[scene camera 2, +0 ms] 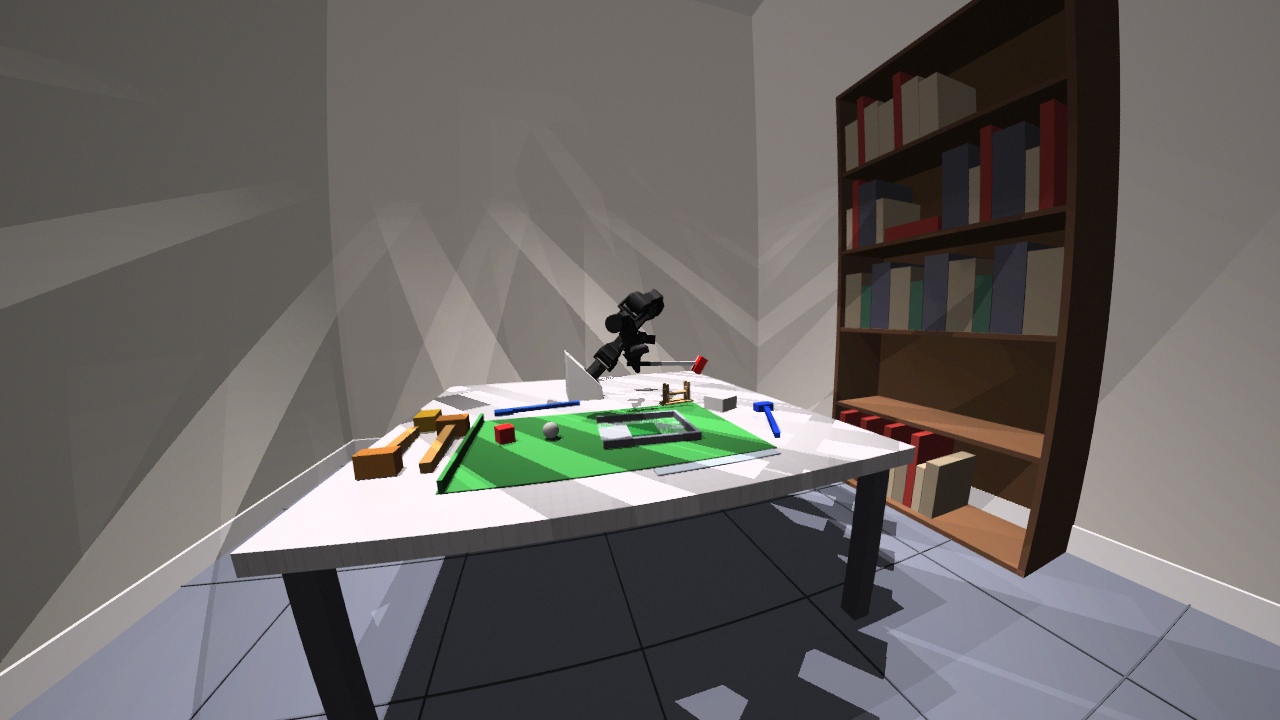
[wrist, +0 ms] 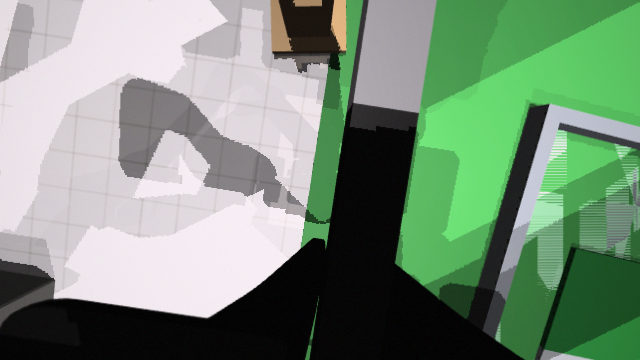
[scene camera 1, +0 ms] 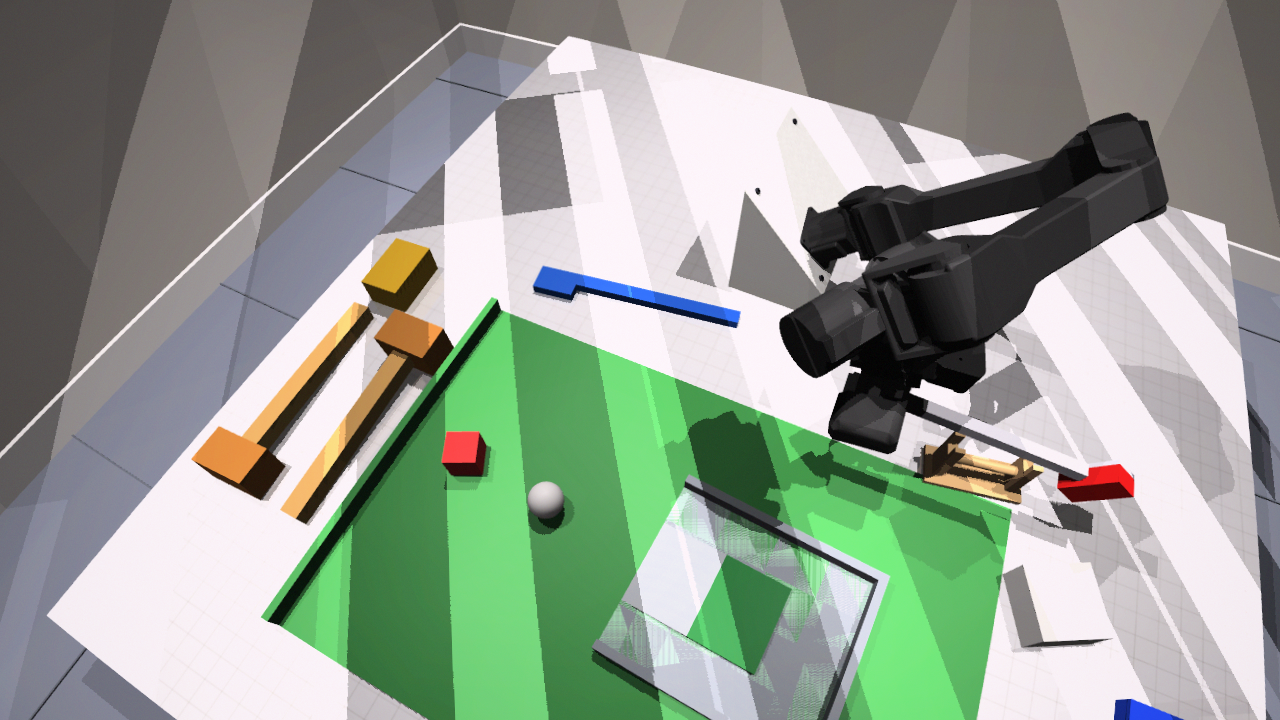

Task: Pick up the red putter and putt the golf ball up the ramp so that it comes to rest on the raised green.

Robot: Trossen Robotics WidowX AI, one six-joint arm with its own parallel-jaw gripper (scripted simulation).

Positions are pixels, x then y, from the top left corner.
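Visible: the gripper, in the wrist view point(340, 254), in scene camera 1 point(875, 406) and in scene camera 2 point(637, 372).
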